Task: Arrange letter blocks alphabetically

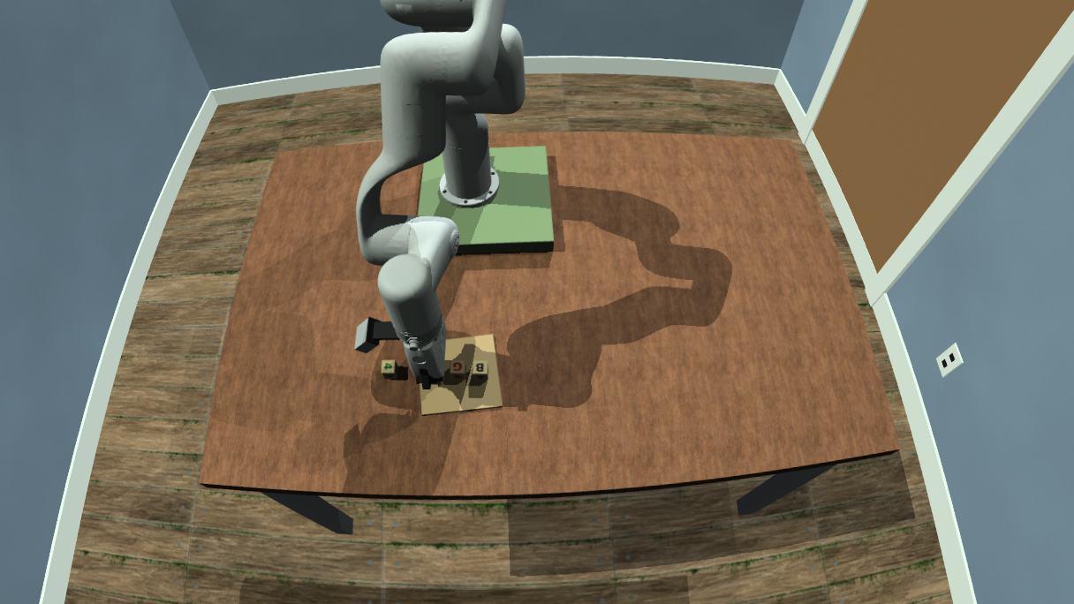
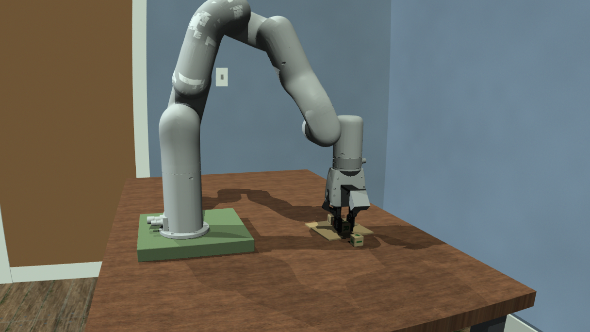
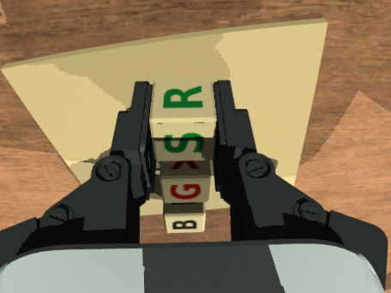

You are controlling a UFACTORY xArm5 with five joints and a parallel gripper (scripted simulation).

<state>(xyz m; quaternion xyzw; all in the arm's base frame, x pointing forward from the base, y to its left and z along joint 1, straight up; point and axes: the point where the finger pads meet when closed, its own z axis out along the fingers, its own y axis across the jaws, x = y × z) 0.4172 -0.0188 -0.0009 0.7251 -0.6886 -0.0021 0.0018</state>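
The tan mat lies 4 cm to the left of my hand and 3 cm below it. The rest, counted from my hand: cream block 8 cm to the right, 2 cm below.
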